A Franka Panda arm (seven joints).
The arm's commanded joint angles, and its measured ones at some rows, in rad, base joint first. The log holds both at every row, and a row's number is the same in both.
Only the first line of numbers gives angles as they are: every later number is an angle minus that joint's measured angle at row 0.
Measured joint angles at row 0:
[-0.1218 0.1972 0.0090 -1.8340 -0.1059 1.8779 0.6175]
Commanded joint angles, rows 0 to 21:
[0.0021 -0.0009 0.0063 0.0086 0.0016 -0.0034 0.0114]
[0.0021 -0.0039 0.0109 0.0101 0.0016 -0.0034 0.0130]
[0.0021 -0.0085 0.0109 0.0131 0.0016 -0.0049 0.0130]
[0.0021 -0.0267 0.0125 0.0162 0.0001 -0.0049 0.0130]
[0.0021 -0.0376 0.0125 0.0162 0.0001 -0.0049 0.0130]
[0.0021 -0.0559 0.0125 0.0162 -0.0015 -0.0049 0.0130]
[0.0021 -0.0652 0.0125 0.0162 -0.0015 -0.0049 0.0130]
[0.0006 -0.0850 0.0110 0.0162 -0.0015 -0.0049 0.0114]
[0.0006 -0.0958 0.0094 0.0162 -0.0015 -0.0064 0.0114]
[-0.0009 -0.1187 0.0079 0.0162 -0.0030 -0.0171 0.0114]
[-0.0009 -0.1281 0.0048 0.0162 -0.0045 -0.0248 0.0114]
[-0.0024 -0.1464 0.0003 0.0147 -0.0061 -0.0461 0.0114]
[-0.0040 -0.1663 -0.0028 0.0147 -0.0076 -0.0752 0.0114]
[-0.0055 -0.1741 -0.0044 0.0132 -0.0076 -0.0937 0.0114]
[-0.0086 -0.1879 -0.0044 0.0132 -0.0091 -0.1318 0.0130]
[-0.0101 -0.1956 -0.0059 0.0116 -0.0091 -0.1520 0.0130]
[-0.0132 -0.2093 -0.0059 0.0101 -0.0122 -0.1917 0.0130]
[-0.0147 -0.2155 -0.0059 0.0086 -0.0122 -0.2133 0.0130]
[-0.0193 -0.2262 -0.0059 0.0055 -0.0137 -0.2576 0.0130]
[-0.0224 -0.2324 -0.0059 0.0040 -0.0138 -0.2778 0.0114]
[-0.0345 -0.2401 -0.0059 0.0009 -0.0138 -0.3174 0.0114]
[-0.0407 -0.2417 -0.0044 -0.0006 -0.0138 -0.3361 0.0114]
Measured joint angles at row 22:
[-0.0146 -0.2091 -0.0112 0.0219 -0.0004 -0.2482 0.0020]
